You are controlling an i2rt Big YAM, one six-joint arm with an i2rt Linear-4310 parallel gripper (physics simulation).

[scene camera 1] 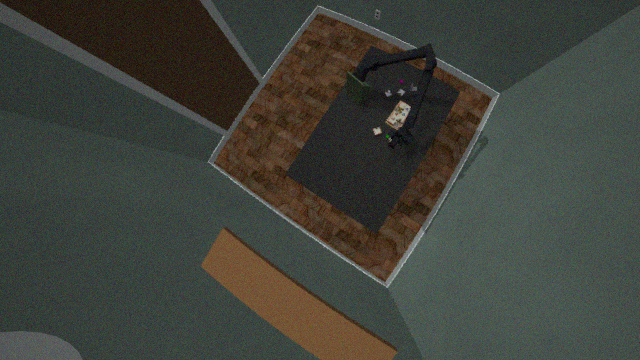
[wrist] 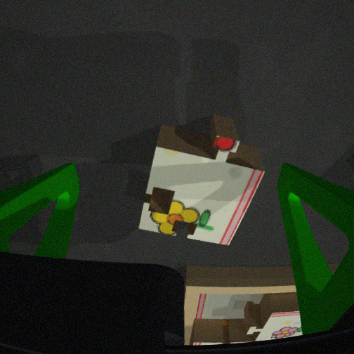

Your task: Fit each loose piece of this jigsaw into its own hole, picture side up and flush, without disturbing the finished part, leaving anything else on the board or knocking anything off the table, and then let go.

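A loose jigsaw piece [wrist: 205, 195] with a yellow flower and a red-striped edge lies picture side up on the dark table, between the spread green fingers in the wrist view. My gripper [wrist: 178, 174] [scene camera 1: 391, 140] is open, above and around this piece, with a finger out to each side. Another loose cream piece [scene camera 1: 377, 131] lies to the left of the gripper in the scene view. The jigsaw board [wrist: 240, 289] [scene camera 1: 398, 115] lies close by; part of its framed edge, brown gaps and a pink flower picture show in the wrist view.
Pale small items [scene camera 1: 388, 93] [scene camera 1: 401, 92] [scene camera 1: 414, 87] and a magenta spot [scene camera 1: 401, 81] lie beyond the board, under the arm. A green panel [scene camera 1: 358, 87] stands at the edge of the dark table [scene camera 1: 350, 160] near the arm's base.
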